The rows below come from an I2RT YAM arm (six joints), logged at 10 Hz.
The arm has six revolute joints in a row. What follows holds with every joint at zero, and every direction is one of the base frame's.
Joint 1 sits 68 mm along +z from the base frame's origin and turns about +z.
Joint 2 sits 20 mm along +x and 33.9 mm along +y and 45.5 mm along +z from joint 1 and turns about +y.
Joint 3 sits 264 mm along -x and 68.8 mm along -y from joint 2 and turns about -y.
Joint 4 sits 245 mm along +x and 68.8 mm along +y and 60 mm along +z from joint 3 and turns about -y.
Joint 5 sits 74 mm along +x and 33.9 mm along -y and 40.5 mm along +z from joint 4 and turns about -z.
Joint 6 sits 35.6 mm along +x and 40.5 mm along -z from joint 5 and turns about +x.
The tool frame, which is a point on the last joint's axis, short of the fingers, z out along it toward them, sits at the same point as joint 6; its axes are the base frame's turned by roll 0, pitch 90 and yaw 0 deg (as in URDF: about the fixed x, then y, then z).
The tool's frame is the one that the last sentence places.
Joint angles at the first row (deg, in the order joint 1, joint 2, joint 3, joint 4, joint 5, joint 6):
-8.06 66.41 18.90 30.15 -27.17 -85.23
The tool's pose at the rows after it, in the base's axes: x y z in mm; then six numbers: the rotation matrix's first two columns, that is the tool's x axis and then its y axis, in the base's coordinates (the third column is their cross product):
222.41 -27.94 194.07 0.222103 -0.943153 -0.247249 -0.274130 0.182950 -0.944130
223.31 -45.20 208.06 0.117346 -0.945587 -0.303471 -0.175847 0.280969 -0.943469
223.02 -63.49 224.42 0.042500 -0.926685 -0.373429 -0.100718 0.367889 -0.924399
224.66 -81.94 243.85 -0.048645 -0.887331 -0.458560 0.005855 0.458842 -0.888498
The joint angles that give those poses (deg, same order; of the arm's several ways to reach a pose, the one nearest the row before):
-11.31 64.40 19.18 31.05 -27.10 -81.89
-15.15 63.99 19.97 35.60 -24.44 -75.67
-19.44 63.24 22.16 36.21 -23.79 -69.97
-23.01 63.32 25.32 36.96 -20.37 -63.07

